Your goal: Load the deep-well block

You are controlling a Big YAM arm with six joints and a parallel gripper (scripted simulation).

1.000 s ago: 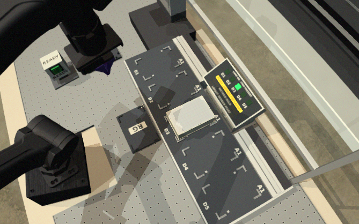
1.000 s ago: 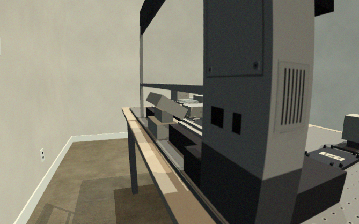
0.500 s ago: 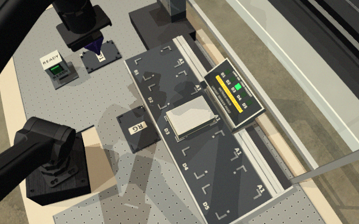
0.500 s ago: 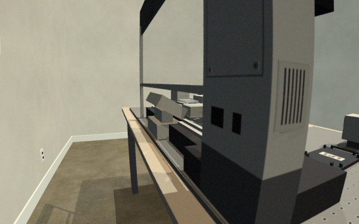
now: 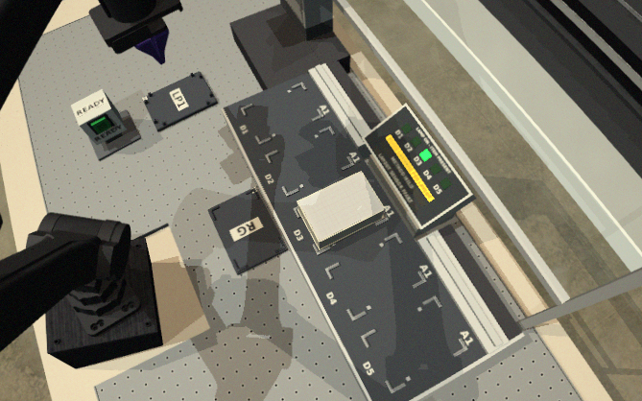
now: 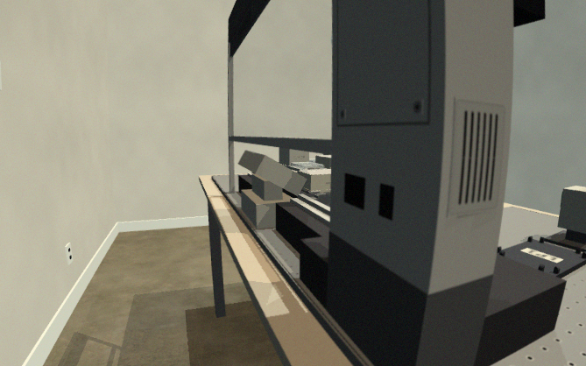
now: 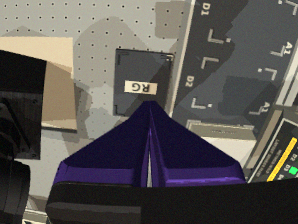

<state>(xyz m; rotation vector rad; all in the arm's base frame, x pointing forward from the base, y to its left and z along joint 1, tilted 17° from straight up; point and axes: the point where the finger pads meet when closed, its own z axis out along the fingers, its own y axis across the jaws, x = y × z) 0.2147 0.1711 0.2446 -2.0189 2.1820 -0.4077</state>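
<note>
Right now my hand is 24 cm above the ready key, 18 cm to the right of it and 13 cm past it. From my hand the other things lie so: regrip nest RG (31 cm below, 16 cm to the right, 3 cm behind); then deep-well block (26 cm to the right, 24 cm below, 11 cm ahead); then LP1 pad (31 cm below, 19 cm to the left, 3 cm ahead).
</note>
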